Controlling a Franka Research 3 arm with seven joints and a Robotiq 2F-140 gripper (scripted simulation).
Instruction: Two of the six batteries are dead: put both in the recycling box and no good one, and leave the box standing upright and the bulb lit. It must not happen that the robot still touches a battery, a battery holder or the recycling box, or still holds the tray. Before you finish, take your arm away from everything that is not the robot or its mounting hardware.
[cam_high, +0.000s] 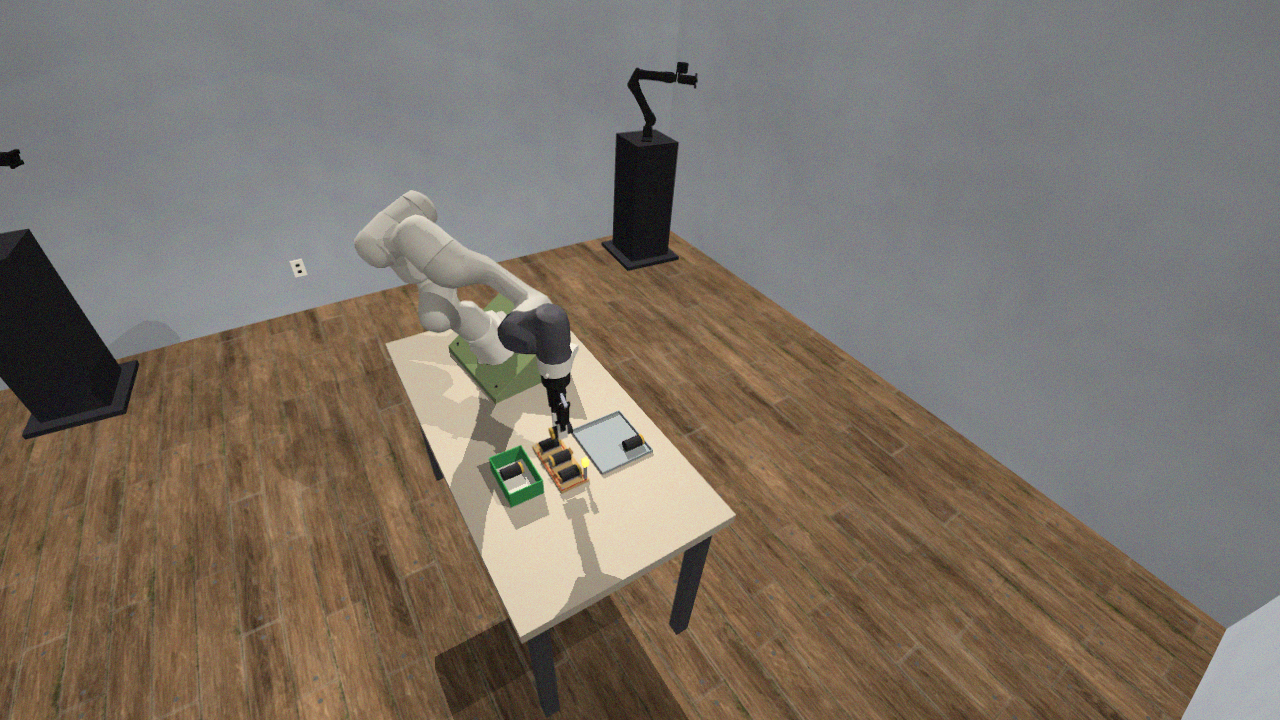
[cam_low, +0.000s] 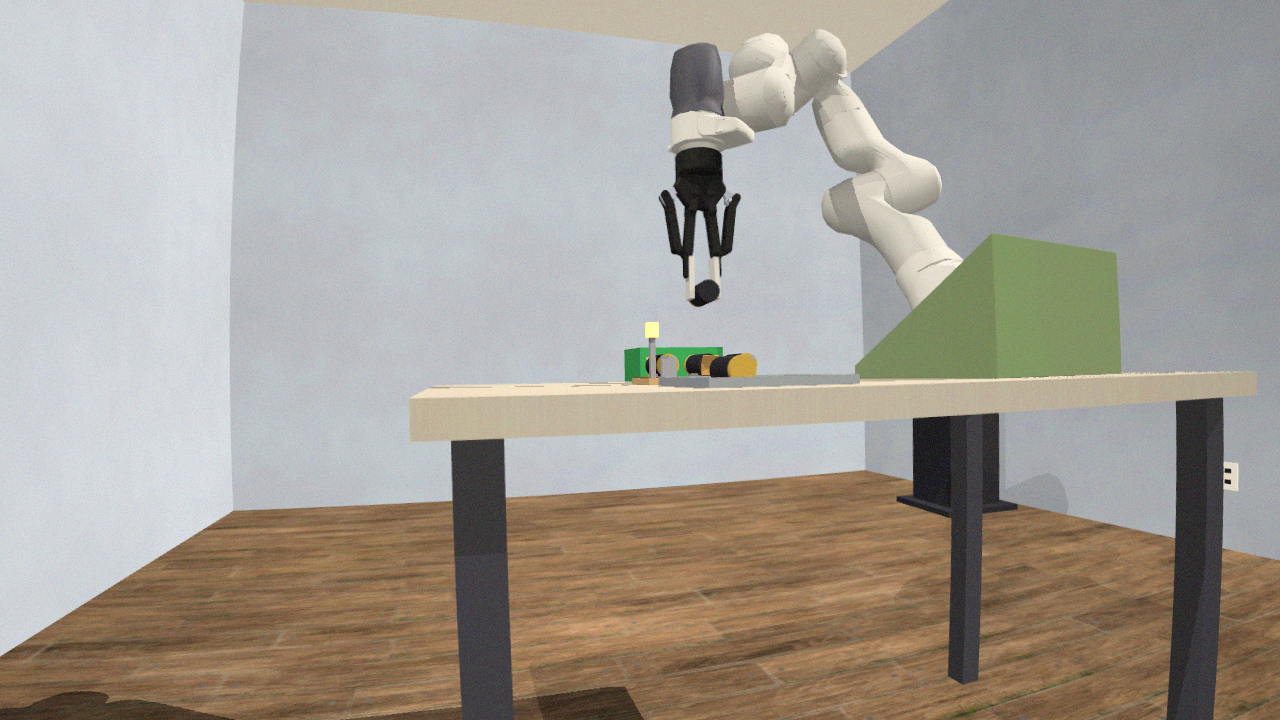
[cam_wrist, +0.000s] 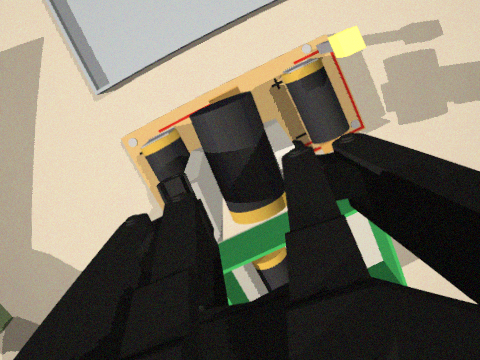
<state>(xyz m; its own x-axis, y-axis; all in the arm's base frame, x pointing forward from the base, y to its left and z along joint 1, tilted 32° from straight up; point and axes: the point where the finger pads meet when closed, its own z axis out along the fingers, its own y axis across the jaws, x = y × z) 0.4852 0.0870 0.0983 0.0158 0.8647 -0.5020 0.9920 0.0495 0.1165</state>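
The green recycling box lies 15 cm below my hand, 14 cm to the right of it and 1 cm ahead of it. From my hand the other things lie so: battery holder: 16 cm below, 1 cm to the right, 1 cm ahead; then grey tray: 17 cm to the left, 16 cm below, 1 cm behind; then bulb post: 12 cm below, 9 cm ahead, 4 cm to the left.
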